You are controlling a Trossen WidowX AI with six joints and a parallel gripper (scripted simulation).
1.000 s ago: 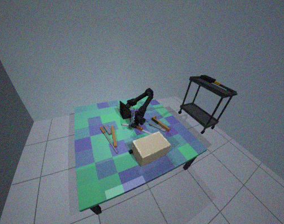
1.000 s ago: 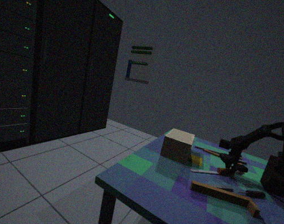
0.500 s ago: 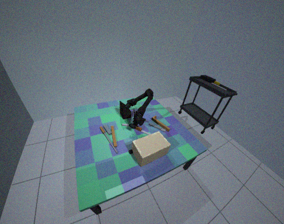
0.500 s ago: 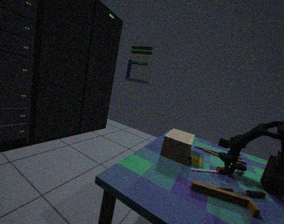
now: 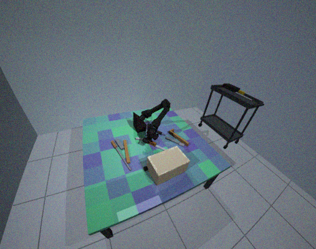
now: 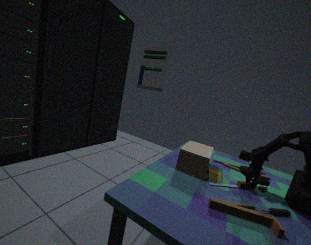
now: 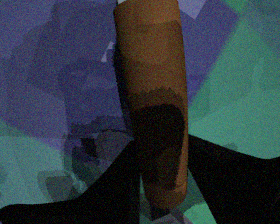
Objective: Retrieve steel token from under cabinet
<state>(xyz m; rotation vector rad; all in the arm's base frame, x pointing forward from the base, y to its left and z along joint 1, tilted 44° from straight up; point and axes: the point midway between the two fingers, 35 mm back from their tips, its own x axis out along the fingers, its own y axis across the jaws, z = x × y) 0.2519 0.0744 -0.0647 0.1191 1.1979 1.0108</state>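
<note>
The wooden stick lies 26 cm to the right of my gripper tip and 2 cm ahead of it. From my gripper tip the other things lie so: yellow marked patch 22 cm ahead, 1 cm below; flat grey bar 30 cm to the right, 9 cm behind; short grey piece 9 cm behind, 8 cm to the right.
</note>
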